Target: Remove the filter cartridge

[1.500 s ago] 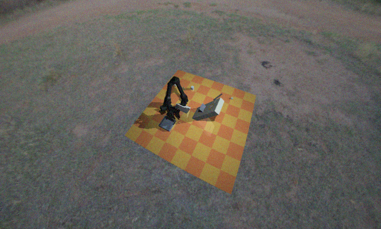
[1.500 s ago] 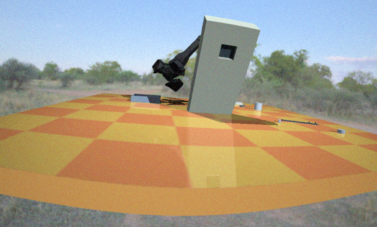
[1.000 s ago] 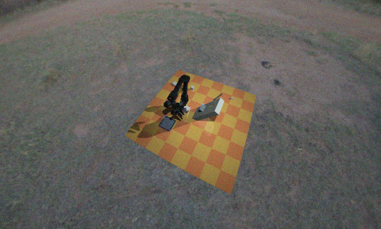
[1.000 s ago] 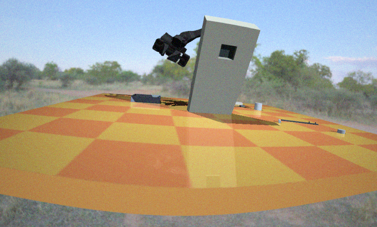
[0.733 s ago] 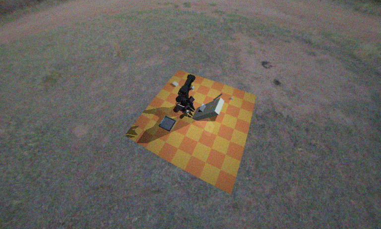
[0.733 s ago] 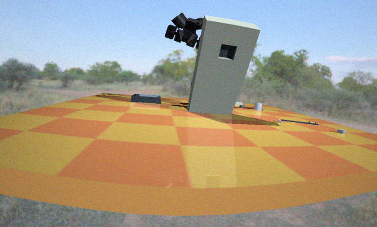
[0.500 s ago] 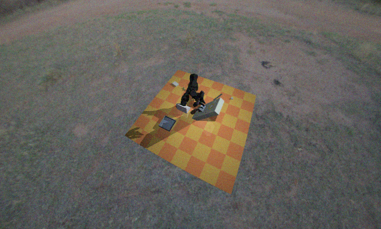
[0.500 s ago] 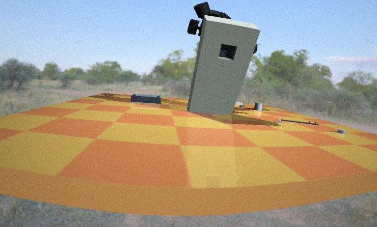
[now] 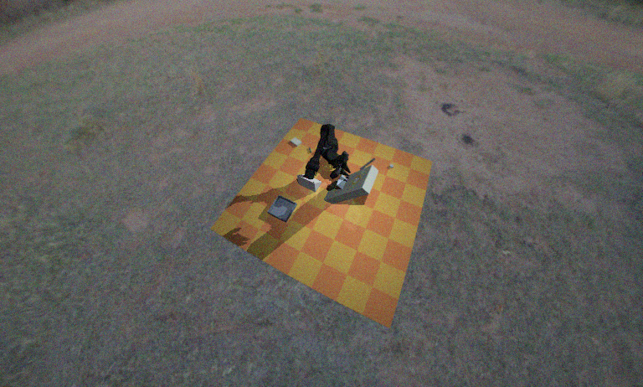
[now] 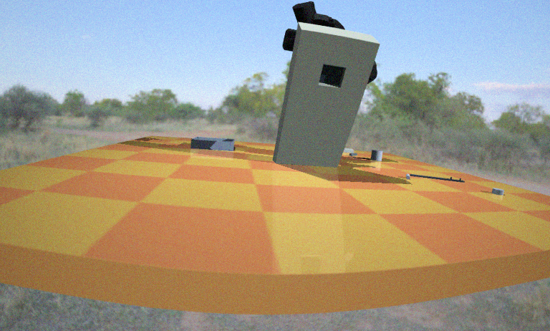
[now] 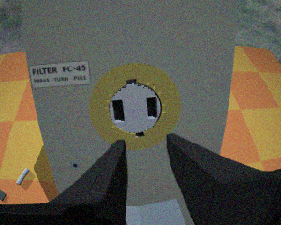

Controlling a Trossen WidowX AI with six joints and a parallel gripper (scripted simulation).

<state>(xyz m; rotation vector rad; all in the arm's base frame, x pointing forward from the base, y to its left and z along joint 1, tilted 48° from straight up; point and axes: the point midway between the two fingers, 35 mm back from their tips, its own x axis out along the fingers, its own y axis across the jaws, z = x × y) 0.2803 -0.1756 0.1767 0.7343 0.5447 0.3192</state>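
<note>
The round filter cartridge lies 6 cm ahead of my gripper tip, 1 cm to the left of it and 4 cm below it. From my gripper tip the other things lie so: pale box (64 cm behind, 30 cm to the left, 29 cm below); then grey service panel (2 cm ahead, 12 cm below); then tray (35 cm behind, 30 cm to the right, 29 cm below).
</note>
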